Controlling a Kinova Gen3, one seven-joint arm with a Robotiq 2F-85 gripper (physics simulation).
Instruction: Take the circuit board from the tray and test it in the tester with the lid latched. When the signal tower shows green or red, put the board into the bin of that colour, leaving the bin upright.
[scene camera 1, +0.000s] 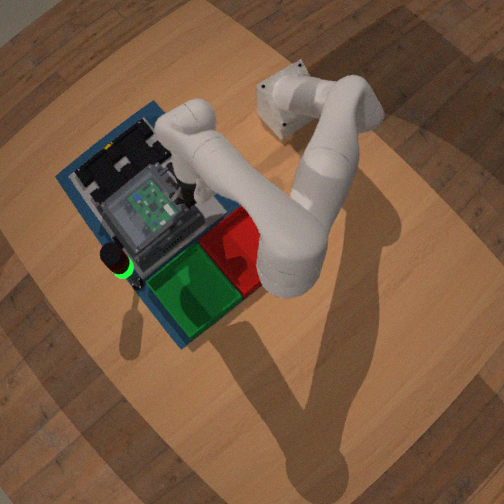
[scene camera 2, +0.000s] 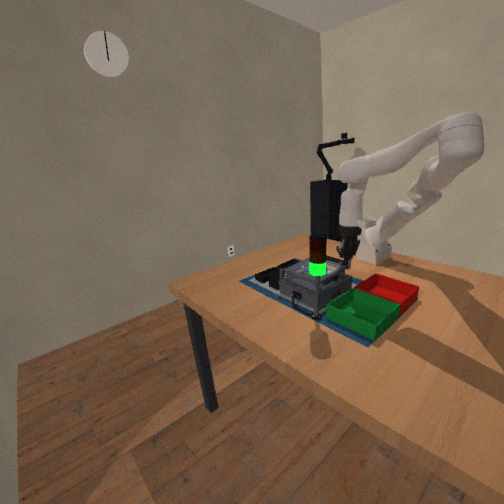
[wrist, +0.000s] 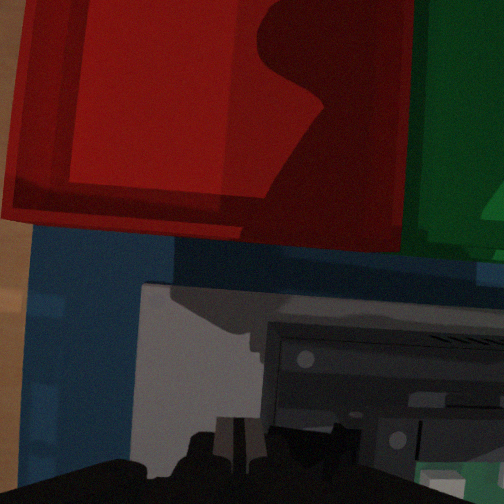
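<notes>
The green circuit board (scene camera 1: 152, 205) lies inside the grey tester (scene camera 1: 150, 217), under a see-through lid that looks lowered. The signal tower (scene camera 1: 116, 260) beside the tester shows a green ring (scene camera 2: 317, 268). The black tray (scene camera 1: 120, 160) behind the tester is empty. My gripper (scene camera 2: 348, 250) hangs low at the tester's side nearest the red bin, mostly hidden under the arm in the overhead view. In the wrist view its finger pads (wrist: 240, 445) are pressed together with nothing between them. A corner of the board (wrist: 460, 480) shows at the lower right.
The green bin (scene camera 1: 195, 290) and red bin (scene camera 1: 232, 250) stand upright and empty side by side on the blue mat (scene camera 1: 82, 200), in front of the tester. The arm's forearm crosses above the red bin. The robot base (scene camera 1: 285, 107) stands at the back.
</notes>
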